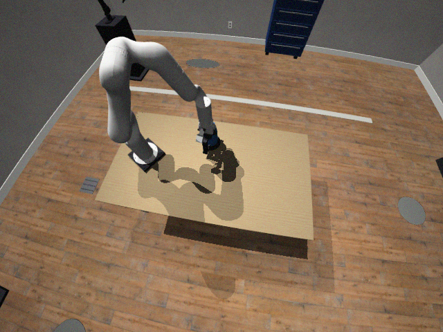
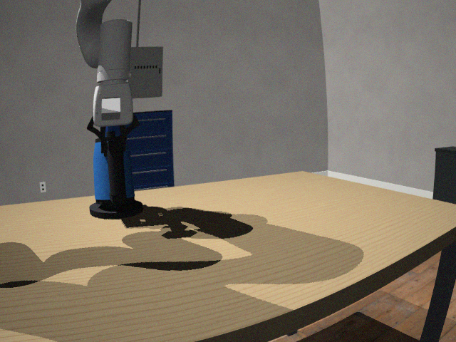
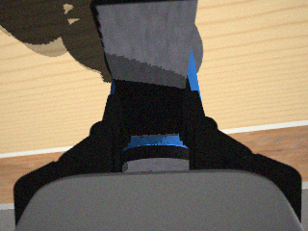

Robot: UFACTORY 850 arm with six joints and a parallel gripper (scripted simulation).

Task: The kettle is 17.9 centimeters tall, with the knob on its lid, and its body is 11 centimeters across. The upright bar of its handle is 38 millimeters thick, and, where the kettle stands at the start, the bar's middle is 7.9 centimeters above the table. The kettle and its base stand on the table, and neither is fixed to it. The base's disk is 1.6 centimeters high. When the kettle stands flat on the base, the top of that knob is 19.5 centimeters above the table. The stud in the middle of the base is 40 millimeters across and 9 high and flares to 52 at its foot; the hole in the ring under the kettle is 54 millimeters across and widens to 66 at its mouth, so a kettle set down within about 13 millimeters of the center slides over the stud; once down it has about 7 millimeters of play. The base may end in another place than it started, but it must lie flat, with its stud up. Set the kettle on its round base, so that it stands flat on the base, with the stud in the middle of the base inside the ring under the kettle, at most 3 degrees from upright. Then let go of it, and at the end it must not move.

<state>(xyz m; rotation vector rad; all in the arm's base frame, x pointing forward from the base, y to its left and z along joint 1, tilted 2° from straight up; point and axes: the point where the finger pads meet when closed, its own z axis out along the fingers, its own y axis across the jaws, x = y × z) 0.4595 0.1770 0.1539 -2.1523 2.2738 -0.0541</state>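
My gripper is now 20 mm to the right of the blue kettle and 50 mm above it. Also, from my hand: round kettle base: 50 mm to the left, 160 mm below.
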